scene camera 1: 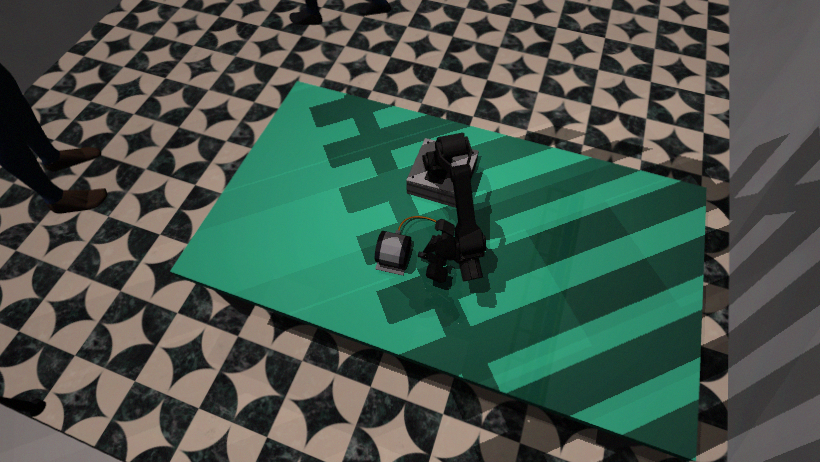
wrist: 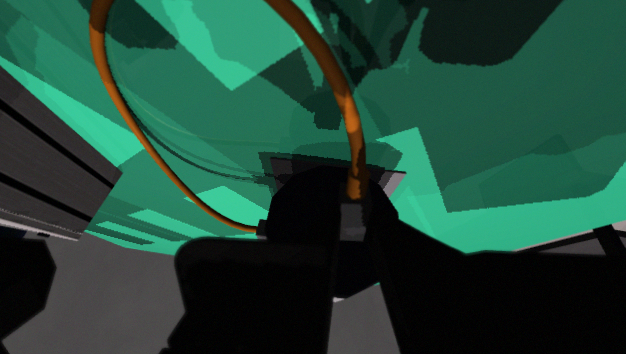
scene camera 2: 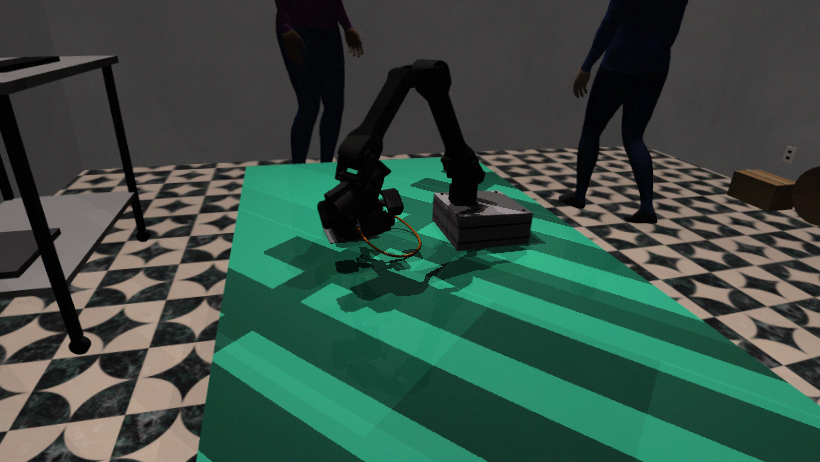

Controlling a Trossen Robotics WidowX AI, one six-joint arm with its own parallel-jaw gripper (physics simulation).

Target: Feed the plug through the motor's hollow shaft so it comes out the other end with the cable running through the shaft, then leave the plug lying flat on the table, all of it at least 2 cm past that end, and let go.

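Places are measured from the arm's base along level axes (x ahead, y left, z up), in centimetres.
Pixels of known places: gripper, fingertip midpoint: (scene camera 1: 423,255) (wrist: 352,213) (scene camera 2: 356,224); arm's base, link origin: (scene camera 1: 436,174) (scene camera 2: 463,201).
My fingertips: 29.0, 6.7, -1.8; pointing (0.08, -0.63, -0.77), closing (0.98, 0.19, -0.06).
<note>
Ahead of a thing's pixels: the offset from my fingertips to its middle, as dx, dy, dz. "pt": to the spot under its first point. Level surfaces: height alone.
The motor @[+0.6, -9.9, -1.6] (scene camera 1: 393,250) (wrist: 305,210) is a grey cylinder with black ends on a light base plate @[+0.9, -9.9, -6.6] (scene camera 1: 390,269) (wrist: 395,183). The arm hides most of it in scene camera 2. My gripper (scene camera 1: 423,254) (wrist: 352,213) is beside the motor's black end, shut on the small grey plug @[+0.0, +0.0, -0.1] (wrist: 353,220). The plug stands in front of the dark end face; its tip and the shaft opening are hidden in darkness, so I cannot tell whether it is in the shaft. The orange cable @[pt -14.5, -7.8, -4.7] (scene camera 1: 417,217) (scene camera 2: 420,243) (wrist: 114,95) loops from the plug to a small block on the motor's side.
The arm's grey base box (scene camera 1: 421,163) (scene camera 2: 493,228) (wrist: 45,145) stands on the green table @[dz -6.7] (scene camera 1: 258,229) (scene camera 2: 401,396), behind the motor in scene camera 1. Striped shadows cross the table. A white-topped cart (scene camera 2: 109,59) and two standing people are around the table.
</note>
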